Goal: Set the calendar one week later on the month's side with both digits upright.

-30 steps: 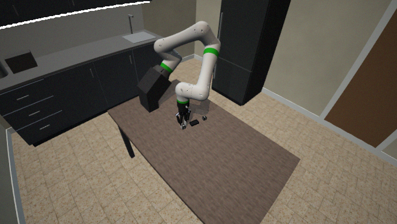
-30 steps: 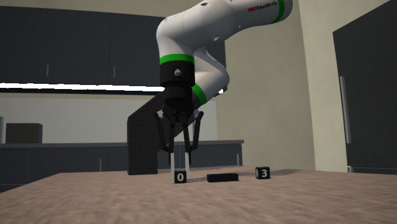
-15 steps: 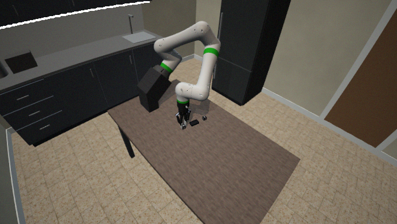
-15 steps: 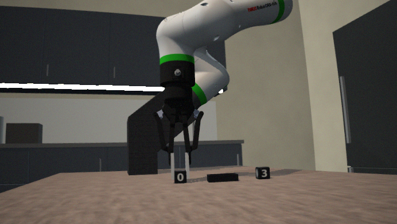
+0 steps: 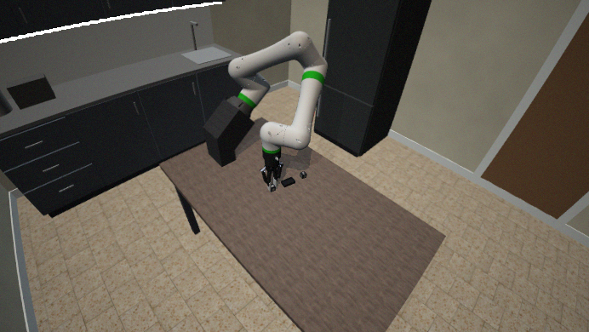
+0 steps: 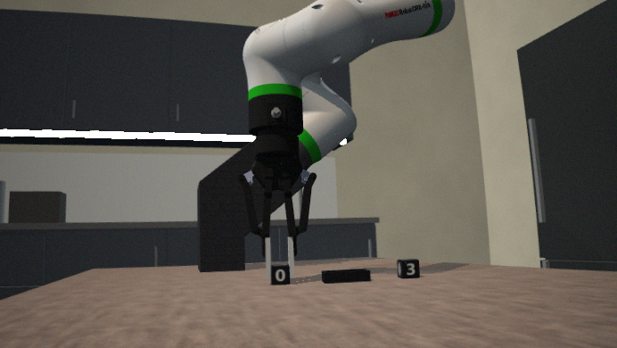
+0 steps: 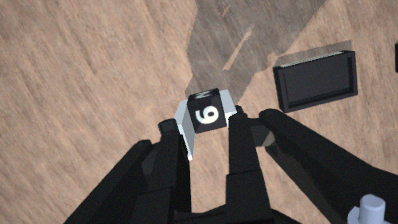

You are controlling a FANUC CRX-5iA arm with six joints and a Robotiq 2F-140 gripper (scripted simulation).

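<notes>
The cube lies 210 mm to the left of my hand, 30 mm below it and 20 mm ahead of it. Round my hand: black tray (110 mm to the left, 30 mm below, 10 mm ahead).
</notes>
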